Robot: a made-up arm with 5 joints.
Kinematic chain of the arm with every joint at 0, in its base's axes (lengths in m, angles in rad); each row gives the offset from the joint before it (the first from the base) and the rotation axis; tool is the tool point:
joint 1: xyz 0 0 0.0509 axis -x
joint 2: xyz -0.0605 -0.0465 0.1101 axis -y
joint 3: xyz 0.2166 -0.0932 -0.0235 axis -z
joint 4: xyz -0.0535 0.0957 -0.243 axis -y
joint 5: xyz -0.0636 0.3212 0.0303 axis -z
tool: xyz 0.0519 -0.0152 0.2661
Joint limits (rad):
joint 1: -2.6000..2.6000
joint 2: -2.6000..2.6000
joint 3: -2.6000..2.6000
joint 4: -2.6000..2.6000
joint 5: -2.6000..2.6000
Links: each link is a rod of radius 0.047 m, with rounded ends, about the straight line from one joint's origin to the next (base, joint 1, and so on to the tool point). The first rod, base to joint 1, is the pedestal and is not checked.
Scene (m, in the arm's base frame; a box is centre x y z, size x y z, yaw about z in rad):
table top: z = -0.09
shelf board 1: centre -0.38 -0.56 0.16 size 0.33 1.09 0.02 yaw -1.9
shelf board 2: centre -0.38 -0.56 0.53 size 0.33 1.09 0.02 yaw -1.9
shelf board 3: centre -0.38 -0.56 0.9 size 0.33 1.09 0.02 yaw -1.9
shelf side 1: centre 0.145 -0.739 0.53 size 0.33 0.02 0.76 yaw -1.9
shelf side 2: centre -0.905 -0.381 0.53 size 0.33 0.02 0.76 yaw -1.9
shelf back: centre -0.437 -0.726 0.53 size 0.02 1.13 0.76 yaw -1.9
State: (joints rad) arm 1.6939 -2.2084 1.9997 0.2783 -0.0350
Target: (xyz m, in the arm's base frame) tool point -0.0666 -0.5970 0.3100
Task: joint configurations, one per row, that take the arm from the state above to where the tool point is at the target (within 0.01 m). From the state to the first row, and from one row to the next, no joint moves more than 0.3 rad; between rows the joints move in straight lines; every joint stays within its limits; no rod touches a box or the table.
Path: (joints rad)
1: 1.6429 -1.9698 2.1377 0.4425 -0.1477
2: 1.5919 -1.7312 2.2756 0.6067 -0.2604
3: 1.5409 -1.4926 2.4136 0.7708 -0.3731

